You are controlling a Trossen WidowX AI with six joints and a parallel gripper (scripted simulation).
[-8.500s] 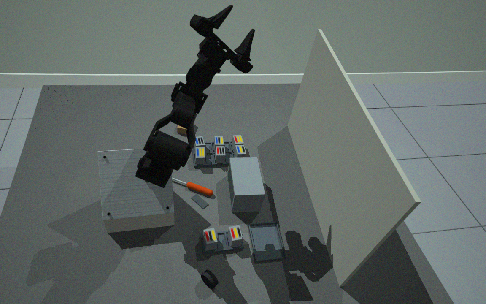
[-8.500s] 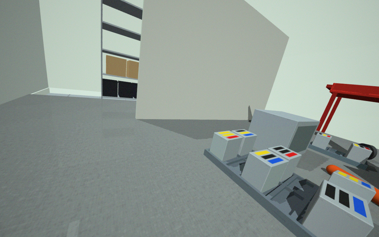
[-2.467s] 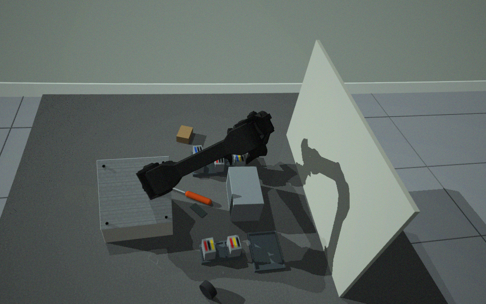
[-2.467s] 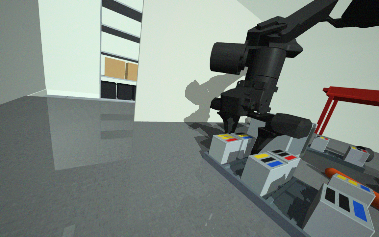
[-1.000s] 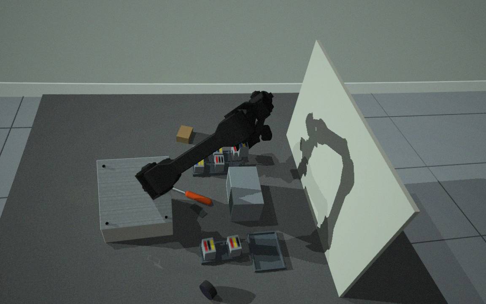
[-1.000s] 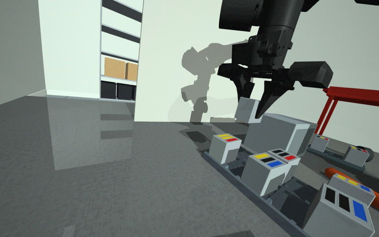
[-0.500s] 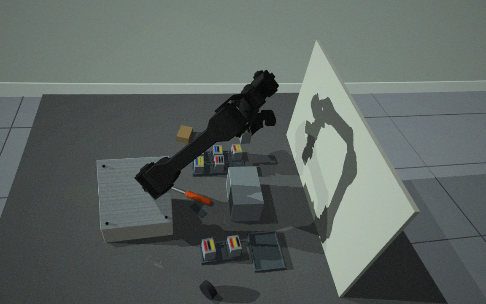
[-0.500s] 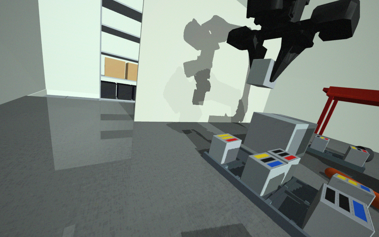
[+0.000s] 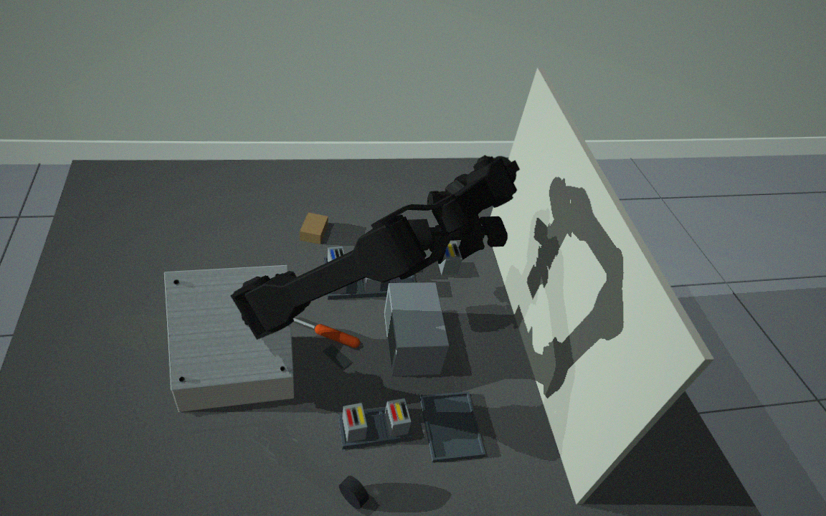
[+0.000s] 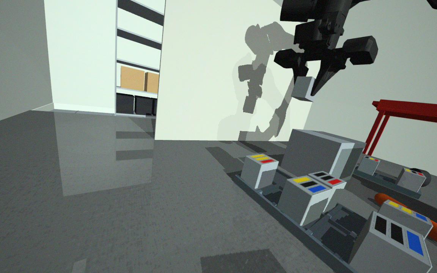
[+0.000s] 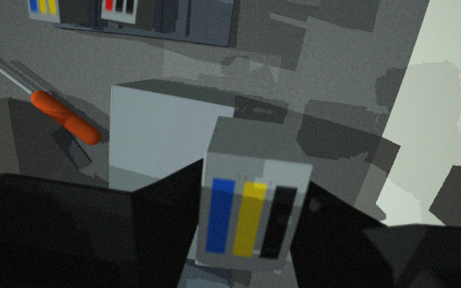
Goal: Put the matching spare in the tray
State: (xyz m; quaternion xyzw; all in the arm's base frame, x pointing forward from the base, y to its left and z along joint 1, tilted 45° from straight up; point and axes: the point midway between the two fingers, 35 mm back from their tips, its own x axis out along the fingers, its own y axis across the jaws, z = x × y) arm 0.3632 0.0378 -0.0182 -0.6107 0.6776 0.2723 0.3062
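Right now my gripper tip is 4 cm past the grey tray, 25 cm to the left of it and 18 cm above it. Also, from my gripper tip: tan block 21 cm behind, 30 cm to the left, 17 cm below; mounted unit 7 cm behind, 5 cm to the right, 13 cm below; beige panel 18 cm ahead, 9 cm to the right, 4 cm above.
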